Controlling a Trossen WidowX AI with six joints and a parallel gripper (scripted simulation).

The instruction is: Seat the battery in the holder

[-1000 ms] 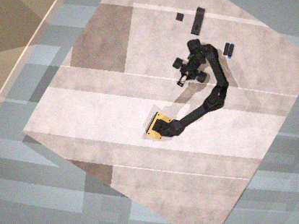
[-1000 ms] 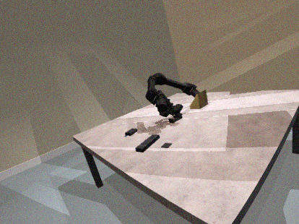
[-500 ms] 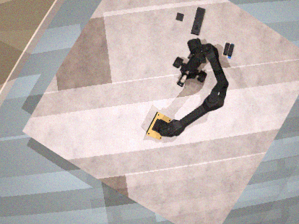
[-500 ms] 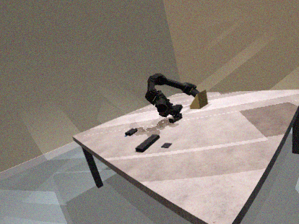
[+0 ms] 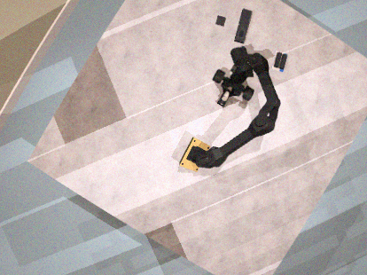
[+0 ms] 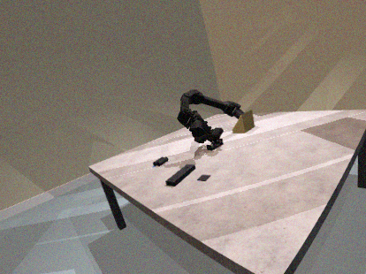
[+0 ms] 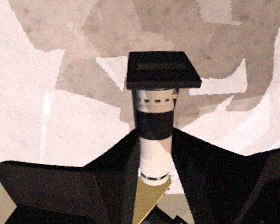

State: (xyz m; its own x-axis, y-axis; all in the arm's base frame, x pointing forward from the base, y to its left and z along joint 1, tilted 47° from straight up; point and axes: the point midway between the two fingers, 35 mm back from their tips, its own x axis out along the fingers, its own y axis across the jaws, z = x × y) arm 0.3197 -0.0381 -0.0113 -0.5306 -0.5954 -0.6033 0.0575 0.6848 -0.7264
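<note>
Now: gripper tip 10 mm below the battery. Round my gripper tip: long black bar (340 mm ahead, 70 mm to the left, 10 mm below).
</note>
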